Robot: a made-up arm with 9 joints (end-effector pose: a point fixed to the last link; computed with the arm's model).
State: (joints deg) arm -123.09 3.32 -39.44 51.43 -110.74 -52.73 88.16 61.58 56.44
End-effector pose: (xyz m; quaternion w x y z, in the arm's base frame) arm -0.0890 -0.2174 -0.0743 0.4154 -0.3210 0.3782 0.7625
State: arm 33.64 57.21 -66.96 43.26 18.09 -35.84 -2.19 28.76 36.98
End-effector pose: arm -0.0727 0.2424 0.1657 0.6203 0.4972 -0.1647 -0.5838
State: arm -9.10 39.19 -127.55 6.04 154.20 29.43 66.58 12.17 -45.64
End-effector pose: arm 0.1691 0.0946 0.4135 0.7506 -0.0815 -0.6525 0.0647
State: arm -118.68 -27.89 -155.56 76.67 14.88 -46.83 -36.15 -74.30 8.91
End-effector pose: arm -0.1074 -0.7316 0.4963 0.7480 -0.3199 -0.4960 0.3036
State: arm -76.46 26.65 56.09 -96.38 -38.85 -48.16 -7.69 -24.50 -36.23
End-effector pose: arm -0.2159 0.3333 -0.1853 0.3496 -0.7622 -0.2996 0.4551
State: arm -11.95 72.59 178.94 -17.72 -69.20 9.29 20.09 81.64 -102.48
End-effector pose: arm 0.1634 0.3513 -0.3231 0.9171 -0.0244 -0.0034 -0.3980
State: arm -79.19 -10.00 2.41 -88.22 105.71 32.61 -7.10 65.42 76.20
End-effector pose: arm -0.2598 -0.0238 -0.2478 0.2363 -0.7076 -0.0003 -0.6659
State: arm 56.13 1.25 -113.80 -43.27 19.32 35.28 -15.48 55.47 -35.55
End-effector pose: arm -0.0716 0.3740 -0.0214 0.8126 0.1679 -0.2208 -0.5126
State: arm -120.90 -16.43 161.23 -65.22 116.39 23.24 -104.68 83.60 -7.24
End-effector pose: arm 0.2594 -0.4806 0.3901 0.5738 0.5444 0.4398 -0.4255
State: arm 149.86 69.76 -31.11 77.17 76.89 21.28 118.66 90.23 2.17
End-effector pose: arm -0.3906 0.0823 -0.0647 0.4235 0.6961 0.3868 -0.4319
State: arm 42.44 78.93 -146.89 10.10 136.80 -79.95 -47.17 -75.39 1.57
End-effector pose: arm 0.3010 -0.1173 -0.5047 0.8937 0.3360 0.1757 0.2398
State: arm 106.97 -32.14 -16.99 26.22 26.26 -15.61 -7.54 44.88 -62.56
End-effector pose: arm -0.1562 -0.3294 0.2414 0.5482 0.7162 0.1406 -0.4083
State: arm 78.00 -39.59 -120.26 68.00 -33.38 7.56 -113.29 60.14 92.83
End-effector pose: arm -0.5281 0.0789 -0.1167 0.1104 0.6691 0.7105 0.1880
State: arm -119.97 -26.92 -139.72 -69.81 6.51 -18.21 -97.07 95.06 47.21
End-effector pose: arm 0.2223 -0.7911 0.1784 0.7488 0.2529 -0.3036 0.5320
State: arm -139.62 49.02 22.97 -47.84 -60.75 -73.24 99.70 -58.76 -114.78
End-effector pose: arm -0.4689 0.1441 -0.1082 0.0998 -0.0162 0.9306 0.3519
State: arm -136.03 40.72 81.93 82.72 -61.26 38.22 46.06 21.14 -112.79
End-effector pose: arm -0.2221 0.0344 0.4083 0.4672 0.5534 -0.2615 -0.6380
